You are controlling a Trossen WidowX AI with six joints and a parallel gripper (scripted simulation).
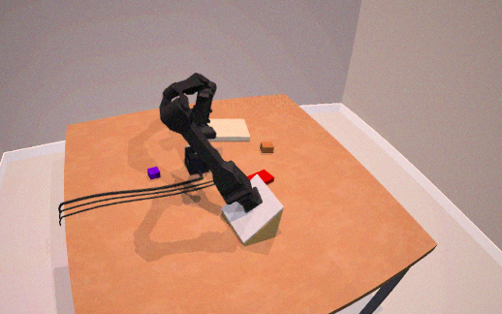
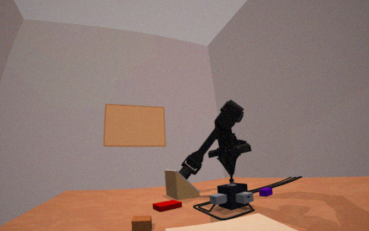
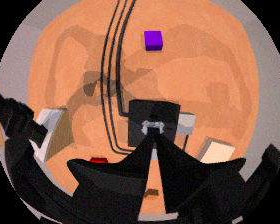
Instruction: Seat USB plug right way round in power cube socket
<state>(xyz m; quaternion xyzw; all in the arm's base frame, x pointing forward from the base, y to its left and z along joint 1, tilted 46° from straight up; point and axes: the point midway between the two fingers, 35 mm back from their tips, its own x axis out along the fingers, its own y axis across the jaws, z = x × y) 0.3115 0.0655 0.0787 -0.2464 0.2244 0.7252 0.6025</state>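
Now: the USB plug 20 mm below my gripper tip. Round my gripper tip: USB socket: 40 mm below; then red block: 120 mm behind, 220 mm to the right, 100 mm below; then purple cube: 20 mm behind, 170 mm to the left, 100 mm below.
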